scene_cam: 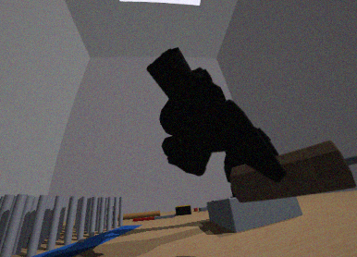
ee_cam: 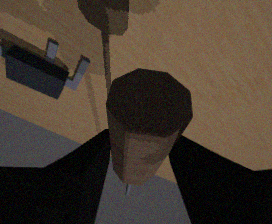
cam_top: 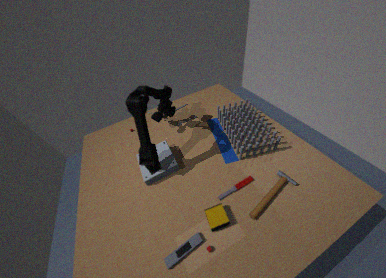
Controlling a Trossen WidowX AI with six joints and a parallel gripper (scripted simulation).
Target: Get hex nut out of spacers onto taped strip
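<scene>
My gripper tip is 50 mm past the hook tool and 90 mm to the right of it. Also, from my gripper tip: yellow block: 100 mm behind, 740 mm to the right, 70 mm below; red-and-grey screwdriver: 60 mm ahead, 690 mm to the right, 80 mm below; blue taped strip: 240 mm ahead, 390 mm to the right, 90 mm below.
</scene>
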